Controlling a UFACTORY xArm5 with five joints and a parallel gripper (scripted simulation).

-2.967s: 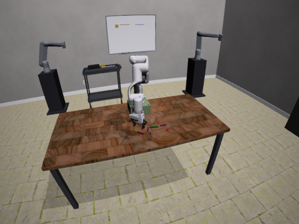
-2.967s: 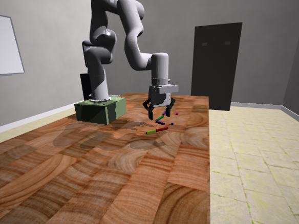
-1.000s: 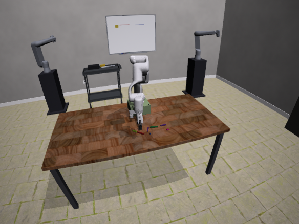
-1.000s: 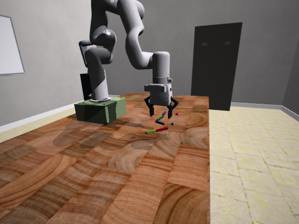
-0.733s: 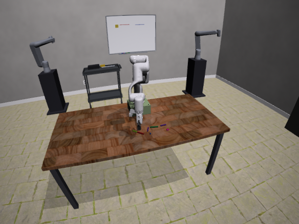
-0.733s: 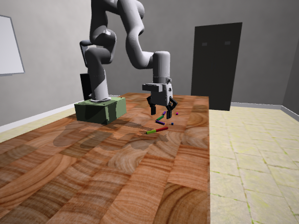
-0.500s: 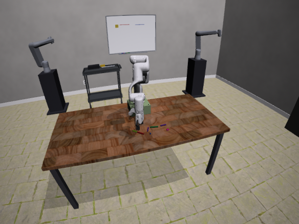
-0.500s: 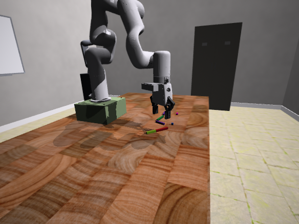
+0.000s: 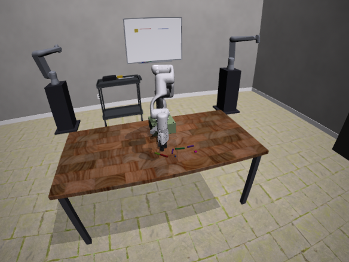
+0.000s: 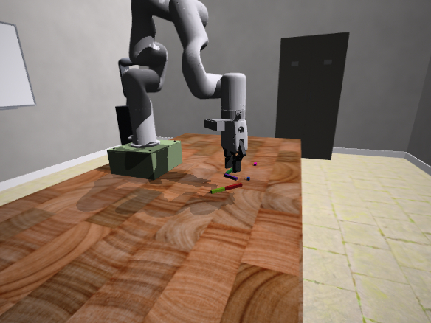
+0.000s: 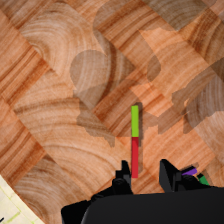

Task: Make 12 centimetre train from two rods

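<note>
My hand is 8 cm above the red rod. Round my hand: green rod 15 cm to the left, 8 cm below, 5 cm behind; small blue rod 9 cm to the left, 8 cm below, 4 cm ahead; lime rod 8 cm below, 4 cm to the right, 4 cm behind.
</note>
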